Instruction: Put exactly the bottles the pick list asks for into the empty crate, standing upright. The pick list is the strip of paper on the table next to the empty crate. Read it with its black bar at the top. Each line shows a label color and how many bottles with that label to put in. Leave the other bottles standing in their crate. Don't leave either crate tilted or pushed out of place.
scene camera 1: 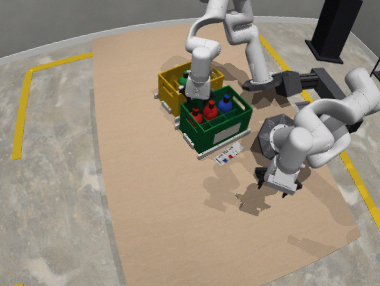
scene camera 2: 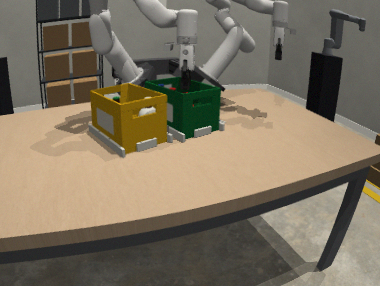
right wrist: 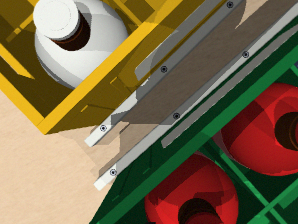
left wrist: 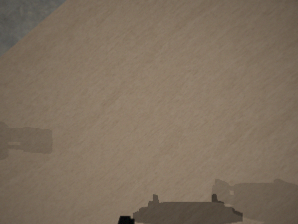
A green crate shows in scene camera 1, in scene camera 2 and in the right wrist view (pixel 193 132); in the left wrist view it is out of frame. A yellow crate shows in scene camera 1, in scene camera 2 (pixel 120 122) and in the right wrist view; in the left wrist view it is out of frame. The same spot on the green crate: (scene camera 1: pixel 203 138) is (scene camera 2: pixel 220 98). The same spot on the yellow crate: (scene camera 1: pixel 171 97) is (right wrist: pixel 27 67).
